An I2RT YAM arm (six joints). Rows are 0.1 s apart.
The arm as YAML. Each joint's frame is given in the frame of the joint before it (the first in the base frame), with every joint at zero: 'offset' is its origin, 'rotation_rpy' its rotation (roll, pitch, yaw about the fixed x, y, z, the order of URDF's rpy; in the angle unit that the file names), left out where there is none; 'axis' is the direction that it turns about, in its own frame. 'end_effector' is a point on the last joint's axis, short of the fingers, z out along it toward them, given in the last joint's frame.
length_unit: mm
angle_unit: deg
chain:
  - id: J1
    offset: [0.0, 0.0, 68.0]
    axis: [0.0, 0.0, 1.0]
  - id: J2
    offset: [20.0, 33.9, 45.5]
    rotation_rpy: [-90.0, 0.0, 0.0]
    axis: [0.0, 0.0, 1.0]
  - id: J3
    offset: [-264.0, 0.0, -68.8]
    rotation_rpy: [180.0, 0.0, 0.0]
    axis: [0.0, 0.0, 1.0]
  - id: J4
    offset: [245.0, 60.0, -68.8]
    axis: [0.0, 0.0, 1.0]
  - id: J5
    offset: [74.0, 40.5, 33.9]
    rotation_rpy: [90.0, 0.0, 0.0]
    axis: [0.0, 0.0, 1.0]
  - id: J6
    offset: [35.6, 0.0, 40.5]
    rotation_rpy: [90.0, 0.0, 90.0]
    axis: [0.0, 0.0, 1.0]
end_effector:
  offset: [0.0, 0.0, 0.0]
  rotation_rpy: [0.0, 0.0, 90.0]
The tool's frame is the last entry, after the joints.
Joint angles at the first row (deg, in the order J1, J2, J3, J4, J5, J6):
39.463, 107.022, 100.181, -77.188, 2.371, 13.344
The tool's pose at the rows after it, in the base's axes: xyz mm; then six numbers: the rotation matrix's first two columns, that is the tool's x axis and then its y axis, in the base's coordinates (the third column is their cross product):
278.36 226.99 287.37 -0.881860 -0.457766 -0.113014 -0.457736 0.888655 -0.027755
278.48 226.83 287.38 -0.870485 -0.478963 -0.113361 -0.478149 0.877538 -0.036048
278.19 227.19 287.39 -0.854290 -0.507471 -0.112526 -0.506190 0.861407 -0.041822
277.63 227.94 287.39 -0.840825 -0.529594 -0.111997 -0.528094 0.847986 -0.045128
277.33 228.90 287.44 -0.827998 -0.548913 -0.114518 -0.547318 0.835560 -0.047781
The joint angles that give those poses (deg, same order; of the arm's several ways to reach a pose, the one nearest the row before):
39.485, 107.024, 100.183, -77.144, 2.918, 11.989
39.485, 107.022, 100.180, -77.143, 3.246, 10.612
39.572, 107.023, 100.182, -77.145, 3.377, 8.819
39.726, 107.023, 100.181, -77.121, 3.421, 7.487
39.878, 107.024, 100.184, -76.927, 3.464, 6.306

